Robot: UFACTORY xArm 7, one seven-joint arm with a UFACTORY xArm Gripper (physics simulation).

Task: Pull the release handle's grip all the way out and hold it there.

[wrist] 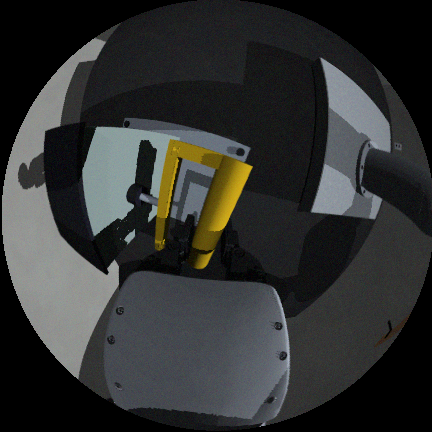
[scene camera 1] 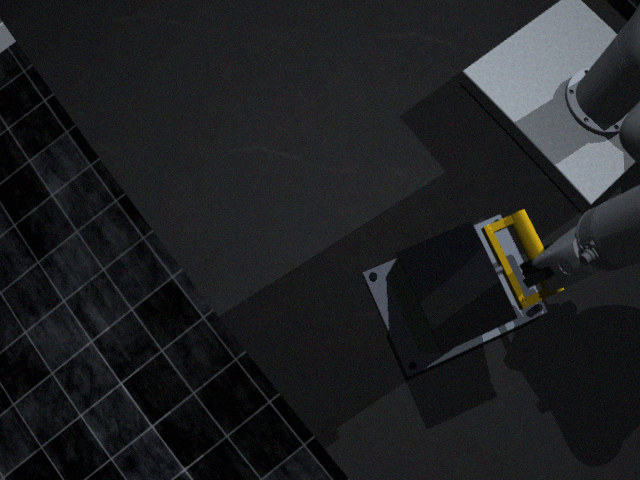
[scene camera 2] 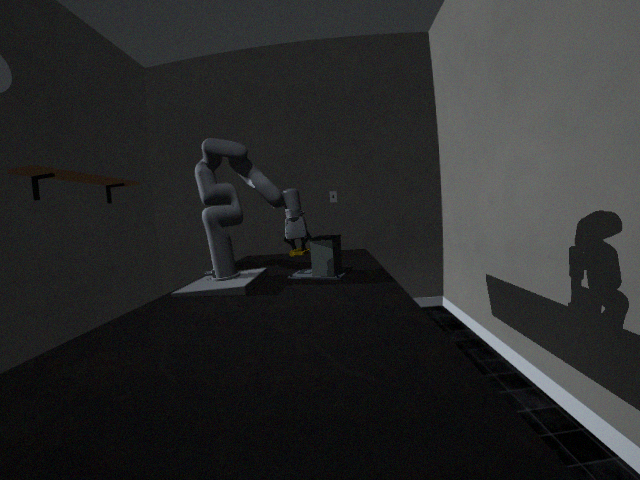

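The yellow release handle is a rectangular frame with a thick round grip on its outer side. A short metal rod joins the frame to the pale face of a dark box. A stretch of the rod shows between the box face and the frame. My gripper is shut on the grip near its end, with one black finger on each side. In the first scene view the arm's wrist hides part of the grip and the fingers.
The box stands on a grey base plate with holes at its corners. The robot's pale base block stands near the handle's grip side. A brown wall shelf is at the left in the second scene view.
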